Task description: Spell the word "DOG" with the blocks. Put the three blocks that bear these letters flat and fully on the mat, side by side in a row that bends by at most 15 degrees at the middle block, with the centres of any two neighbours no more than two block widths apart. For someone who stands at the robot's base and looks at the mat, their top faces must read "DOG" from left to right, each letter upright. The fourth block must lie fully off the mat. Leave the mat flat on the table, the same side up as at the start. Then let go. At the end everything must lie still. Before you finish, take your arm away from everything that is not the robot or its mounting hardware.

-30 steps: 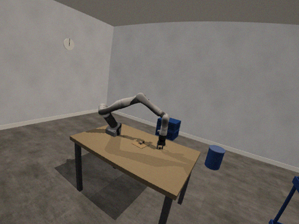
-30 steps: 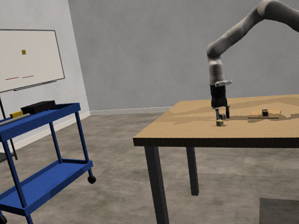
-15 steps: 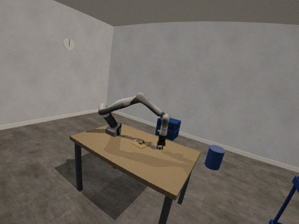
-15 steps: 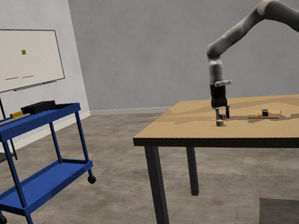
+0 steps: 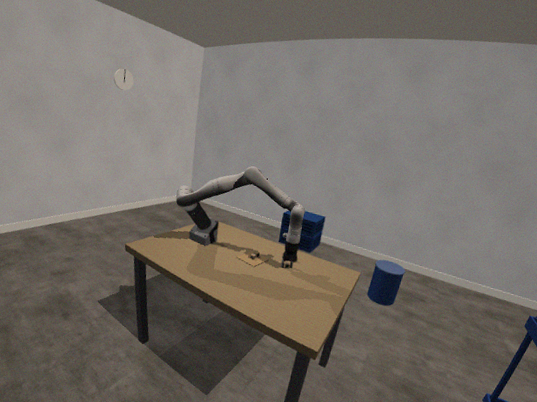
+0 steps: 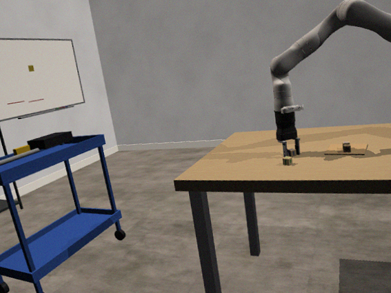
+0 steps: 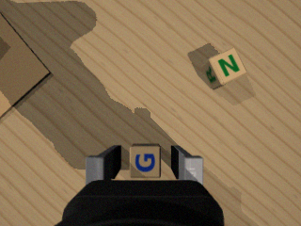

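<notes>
My hand is 20 cm past the tan mat, 5 cm to the left of it and 2 cm above it.
</notes>
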